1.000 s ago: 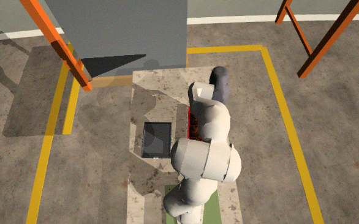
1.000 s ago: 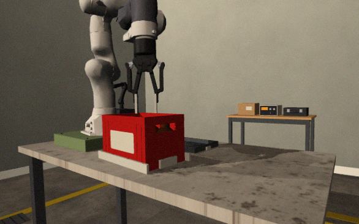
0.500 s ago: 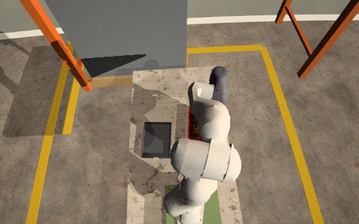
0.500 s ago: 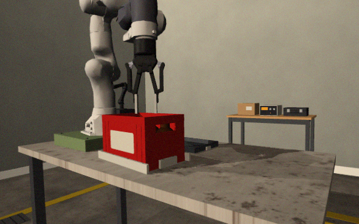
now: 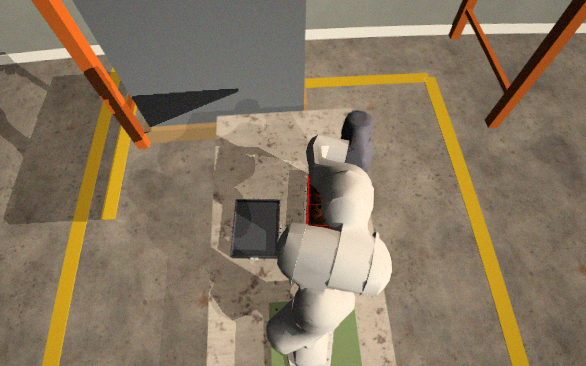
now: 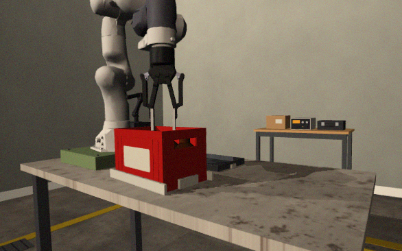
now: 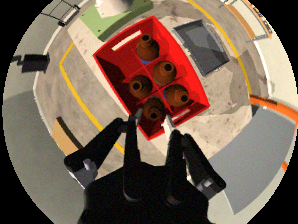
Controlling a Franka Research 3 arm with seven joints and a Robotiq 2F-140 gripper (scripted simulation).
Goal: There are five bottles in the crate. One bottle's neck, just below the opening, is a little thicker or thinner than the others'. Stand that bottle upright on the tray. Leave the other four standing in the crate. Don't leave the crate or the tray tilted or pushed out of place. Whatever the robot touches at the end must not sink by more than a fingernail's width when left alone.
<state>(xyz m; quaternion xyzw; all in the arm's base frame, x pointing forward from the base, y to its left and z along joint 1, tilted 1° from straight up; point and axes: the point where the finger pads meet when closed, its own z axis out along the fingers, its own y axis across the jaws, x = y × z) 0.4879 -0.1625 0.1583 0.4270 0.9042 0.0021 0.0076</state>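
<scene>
Now: hand 8 cm past the brown bottle, 1 cm to the right of it and 12 cm above it. Round my hand: dark tray 9 cm behind, 35 cm to the left, 19 cm below; red crate 8 cm behind, 5 cm to the left, 12 cm below.
</scene>
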